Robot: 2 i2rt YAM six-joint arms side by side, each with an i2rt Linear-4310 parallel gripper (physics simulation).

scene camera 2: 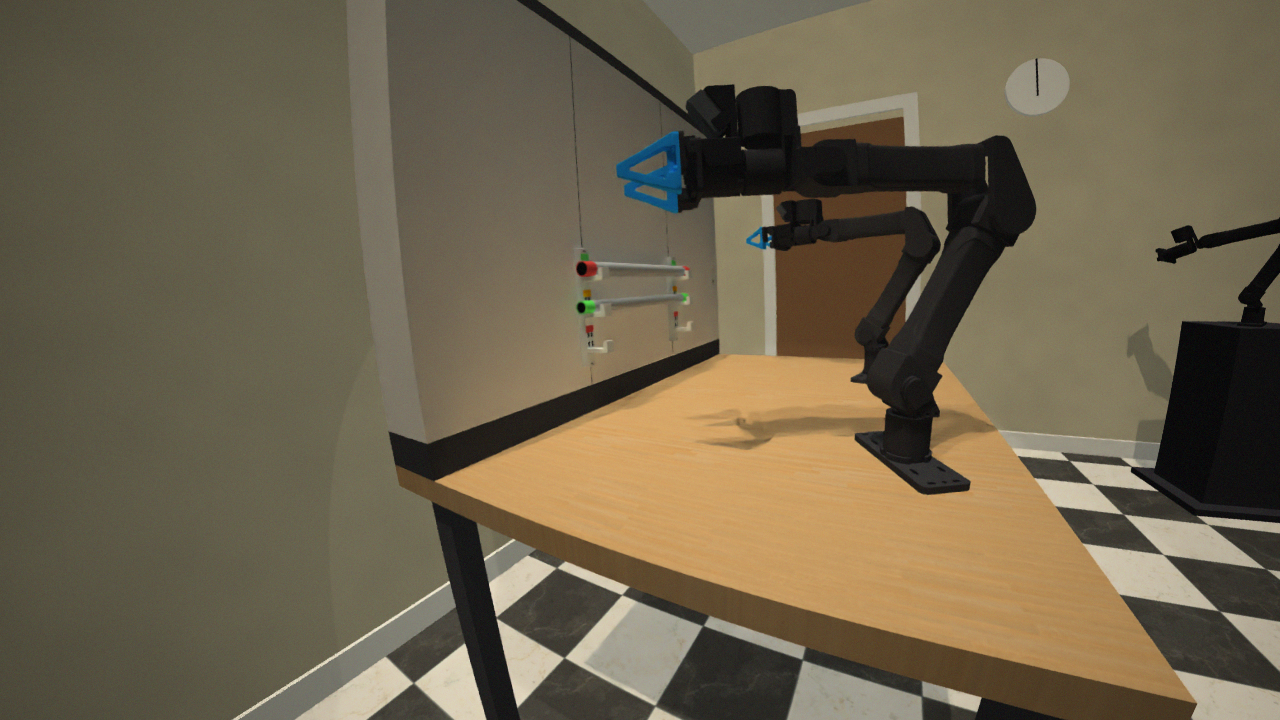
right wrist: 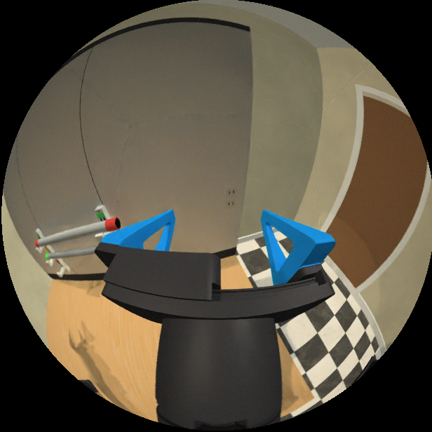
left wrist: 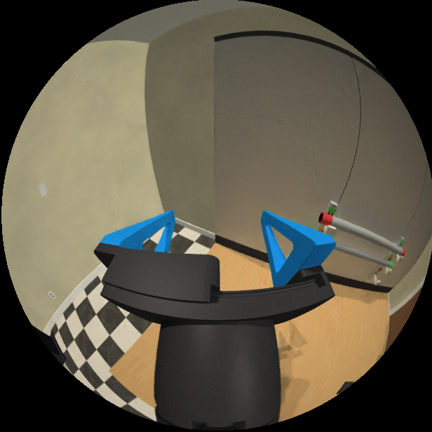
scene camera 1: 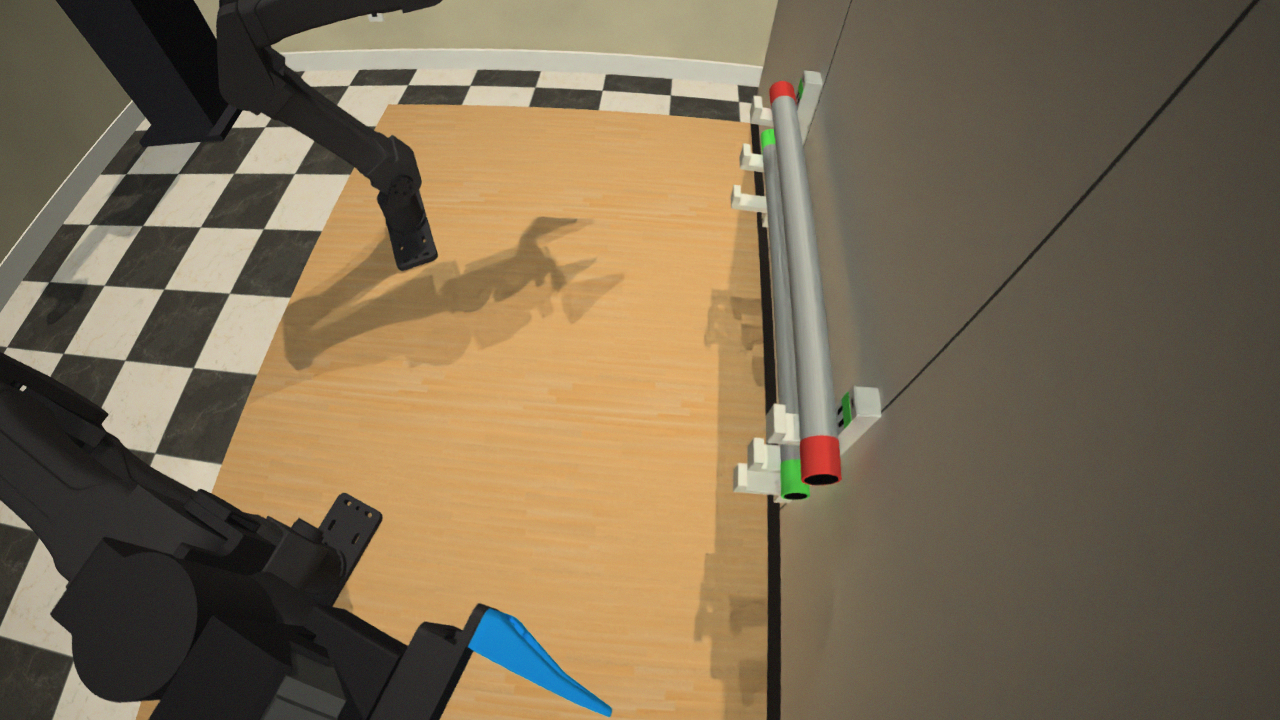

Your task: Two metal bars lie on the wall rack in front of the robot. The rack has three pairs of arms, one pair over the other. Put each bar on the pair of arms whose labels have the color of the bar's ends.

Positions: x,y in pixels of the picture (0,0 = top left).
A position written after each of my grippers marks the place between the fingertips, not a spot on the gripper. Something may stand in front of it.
my left gripper: scene camera 2 620,181; left wrist 217,214; not seen in the right wrist view (out of frame); not seen in scene camera 1 (out of frame)
